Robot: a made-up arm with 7 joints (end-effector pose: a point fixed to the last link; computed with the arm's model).
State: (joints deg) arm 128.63 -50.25 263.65 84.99 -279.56 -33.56 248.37
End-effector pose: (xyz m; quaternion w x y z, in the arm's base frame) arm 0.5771 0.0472 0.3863 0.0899 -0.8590 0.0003 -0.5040
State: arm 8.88 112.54 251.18 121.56 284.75 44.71 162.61
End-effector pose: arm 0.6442 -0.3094 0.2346 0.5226 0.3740 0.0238 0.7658
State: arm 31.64 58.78 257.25 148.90 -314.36 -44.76 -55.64
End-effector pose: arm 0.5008 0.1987 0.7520 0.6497 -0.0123 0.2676 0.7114
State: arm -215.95 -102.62 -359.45 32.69 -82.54 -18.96 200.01
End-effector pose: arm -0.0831 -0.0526 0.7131 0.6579 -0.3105 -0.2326 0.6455
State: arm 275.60 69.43 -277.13 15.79 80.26 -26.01 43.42
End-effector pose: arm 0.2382 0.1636 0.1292 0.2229 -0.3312 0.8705 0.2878
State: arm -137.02 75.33 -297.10 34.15 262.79 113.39 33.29
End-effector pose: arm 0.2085 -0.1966 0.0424 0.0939 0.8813 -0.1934 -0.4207
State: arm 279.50 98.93 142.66 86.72 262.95 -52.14 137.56
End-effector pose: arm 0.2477 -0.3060 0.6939 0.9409 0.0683 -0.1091 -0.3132
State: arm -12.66 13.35 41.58 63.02 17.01 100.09 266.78
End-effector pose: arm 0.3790 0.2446 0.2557 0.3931 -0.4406 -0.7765 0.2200
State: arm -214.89 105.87 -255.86 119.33 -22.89 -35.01 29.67
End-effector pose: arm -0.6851 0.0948 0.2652 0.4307 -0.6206 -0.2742 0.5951
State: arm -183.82 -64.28 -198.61 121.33 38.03 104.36 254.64
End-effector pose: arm 0.6049 -0.1176 0.1496 0.4066 -0.6979 -0.5892 0.0219
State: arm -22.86 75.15 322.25 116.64 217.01 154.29 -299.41
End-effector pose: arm 0.4421 -0.4281 0.2667 0.9652 -0.2499 -0.0724 0.0262
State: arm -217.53 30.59 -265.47 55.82 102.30 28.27 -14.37
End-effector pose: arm -0.3005 -0.4216 0.3306 0.2411 0.2152 0.7054 -0.6309
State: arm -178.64 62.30 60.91 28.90 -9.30 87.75 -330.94
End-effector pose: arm 0.1117 -0.2381 0.0923 0.6781 -0.4497 0.5452 0.2017
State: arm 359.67 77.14 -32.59 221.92 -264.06 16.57 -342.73
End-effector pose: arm 0.4580 0.1701 0.7707 0.6763 -0.4728 0.0419 -0.5633
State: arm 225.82 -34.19 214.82 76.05 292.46 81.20 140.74
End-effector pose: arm 0.1607 0.5224 0.1881 0.0782 0.8799 -0.2288 0.4090
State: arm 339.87 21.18 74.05 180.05 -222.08 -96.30 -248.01
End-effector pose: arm 0.2269 -0.1045 0.8290 0.1901 0.6830 0.4866 0.5106
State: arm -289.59 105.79 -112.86 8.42 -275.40 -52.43 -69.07
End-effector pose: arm 0.0923 -0.1637 0.5314 0.9698 0.1224 -0.1553 0.1429
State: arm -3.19 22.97 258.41 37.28 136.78 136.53 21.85
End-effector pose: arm -0.0341 -0.4187 0.3246 0.8176 -0.1317 0.4107 -0.3814
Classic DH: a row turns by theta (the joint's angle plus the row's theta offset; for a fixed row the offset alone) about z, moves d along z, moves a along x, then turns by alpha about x. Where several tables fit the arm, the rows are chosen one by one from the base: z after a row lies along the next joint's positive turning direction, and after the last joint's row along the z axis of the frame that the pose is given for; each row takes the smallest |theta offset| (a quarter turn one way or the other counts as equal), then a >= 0, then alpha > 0; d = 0 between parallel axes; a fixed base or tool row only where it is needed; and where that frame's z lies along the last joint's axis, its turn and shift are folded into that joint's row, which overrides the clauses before.
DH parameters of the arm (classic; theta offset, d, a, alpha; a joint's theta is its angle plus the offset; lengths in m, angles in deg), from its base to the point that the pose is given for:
joint 1: 0 0.316 0 -90
joint 2: 0 0 0 90
joint 3: 0 0.222 0.033 90
joint 4: 0 0 0.095 90
joint 5: 0 0.42 0 90
joint 6: 0 0 0.065 -90
joint 7: 0 0.083 0 0

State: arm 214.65 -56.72 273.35 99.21 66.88 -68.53 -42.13
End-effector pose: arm 0.0904 0.5500 0.4868 0.4630 -0.8527 0.0874 -0.2256
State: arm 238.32 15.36 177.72 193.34 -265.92 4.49 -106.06
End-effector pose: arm -0.1416 -0.3270 0.9401 0.3534 0.2256 0.1130 -0.9008
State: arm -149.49 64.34 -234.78 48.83 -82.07 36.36 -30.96
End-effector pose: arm 0.3499 -0.2576 0.5512 0.4121 0.7876 0.2835 0.3598
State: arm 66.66 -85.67 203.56 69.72 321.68 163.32 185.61
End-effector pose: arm 0.0346 -0.1791 -0.0428 0.7912 0.0845 -0.2783 -0.5380
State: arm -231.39 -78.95 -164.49 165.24 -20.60 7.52 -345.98
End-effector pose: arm 0.4821 -0.5648 0.4437 0.2163 0.6773 -0.3659 0.6005
